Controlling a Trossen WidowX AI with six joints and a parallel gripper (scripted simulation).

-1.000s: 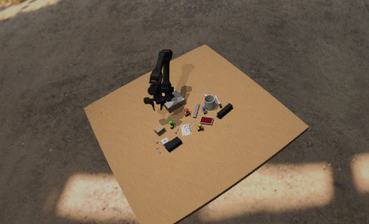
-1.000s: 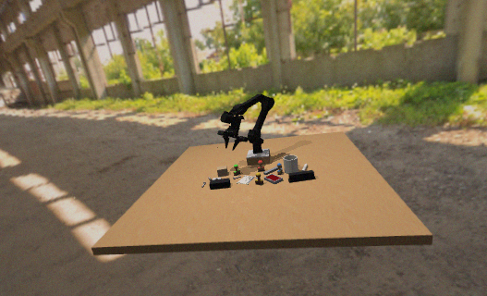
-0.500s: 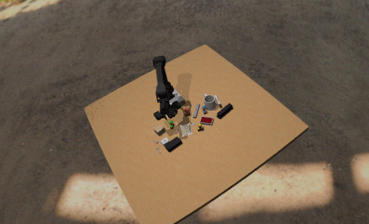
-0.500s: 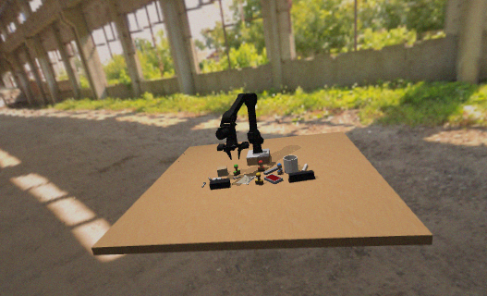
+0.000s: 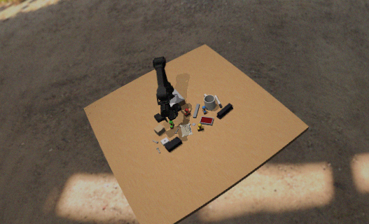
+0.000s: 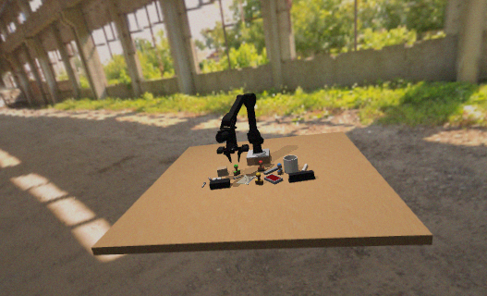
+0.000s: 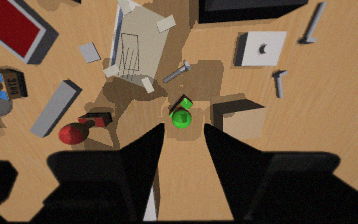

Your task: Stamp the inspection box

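Right now the green-knobbed stamp is 6 cm below my gripper tip. Also, from my gripper tip: red-knobbed stamp (15 cm to the left, 6 cm below); tan block (3 cm behind, 9 cm to the right, 6 cm below); white card (9 cm ahead, 5 cm to the left, 8 cm below).
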